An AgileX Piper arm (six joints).
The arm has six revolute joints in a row. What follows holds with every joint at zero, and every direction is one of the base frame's. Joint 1 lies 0.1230 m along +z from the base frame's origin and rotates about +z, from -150.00 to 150.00 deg. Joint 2 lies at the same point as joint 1 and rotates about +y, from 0.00 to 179.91 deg. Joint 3 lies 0.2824 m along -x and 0.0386 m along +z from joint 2 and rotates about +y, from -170.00 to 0.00 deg. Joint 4 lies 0.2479 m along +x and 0.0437 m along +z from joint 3 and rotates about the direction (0.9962, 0, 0.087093), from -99.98 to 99.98 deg. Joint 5 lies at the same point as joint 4 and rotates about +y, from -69.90 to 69.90 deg. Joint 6 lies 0.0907 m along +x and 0.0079 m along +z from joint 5 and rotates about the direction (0.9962, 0, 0.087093), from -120.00 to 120.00 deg. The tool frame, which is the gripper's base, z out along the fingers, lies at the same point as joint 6; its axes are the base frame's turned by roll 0.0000, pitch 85.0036 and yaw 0.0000 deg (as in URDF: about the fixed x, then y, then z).
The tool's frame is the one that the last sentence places.
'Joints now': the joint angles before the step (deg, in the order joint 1, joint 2, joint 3, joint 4, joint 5, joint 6). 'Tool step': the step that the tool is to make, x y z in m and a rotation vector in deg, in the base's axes. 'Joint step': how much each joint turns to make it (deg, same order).
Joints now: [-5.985, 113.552, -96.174, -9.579, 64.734, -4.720]
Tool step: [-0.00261, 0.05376, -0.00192, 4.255, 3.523, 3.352]
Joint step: [6.664, 0.000, 0.001, 3.912, 3.993, 2.002]
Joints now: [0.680, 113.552, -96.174, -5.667, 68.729, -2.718]
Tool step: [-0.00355, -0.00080, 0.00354, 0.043, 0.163, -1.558]
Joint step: [-0.065, -0.768, 0.396, -0.172, 0.677, 1.487]
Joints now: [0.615, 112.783, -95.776, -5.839, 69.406, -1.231]
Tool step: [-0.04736, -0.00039, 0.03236, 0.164, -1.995, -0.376]
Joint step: [-0.001, -11.381, 9.532, 0.079, -0.113, 0.378]
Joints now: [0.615, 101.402, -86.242, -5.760, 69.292, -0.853]
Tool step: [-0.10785, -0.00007, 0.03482, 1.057, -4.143, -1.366]
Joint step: [-0.001, -23.489, 19.272, 0.743, 0.176, 1.281]
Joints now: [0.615, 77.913, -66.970, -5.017, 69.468, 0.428]
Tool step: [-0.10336, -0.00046, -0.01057, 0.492, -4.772, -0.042]
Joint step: [0.001, -23.192, 18.943, 0.421, -0.524, 0.061]
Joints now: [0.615, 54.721, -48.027, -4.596, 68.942, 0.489]
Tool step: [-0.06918, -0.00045, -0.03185, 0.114, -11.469, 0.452]
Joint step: [0.003, -21.306, 15.458, -0.001, -5.639, 0.004]
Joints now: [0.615, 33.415, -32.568, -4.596, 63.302, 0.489]
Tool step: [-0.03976, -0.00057, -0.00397, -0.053, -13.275, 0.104]
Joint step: [-0.004, -15.917, 4.299, -0.171, -1.661, -0.005]
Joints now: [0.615, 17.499, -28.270, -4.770, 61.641, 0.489]
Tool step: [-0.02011, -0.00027, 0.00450, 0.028, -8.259, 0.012]
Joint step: [0.005, -7.932, 0.044, -0.057, -0.372, 0.005]
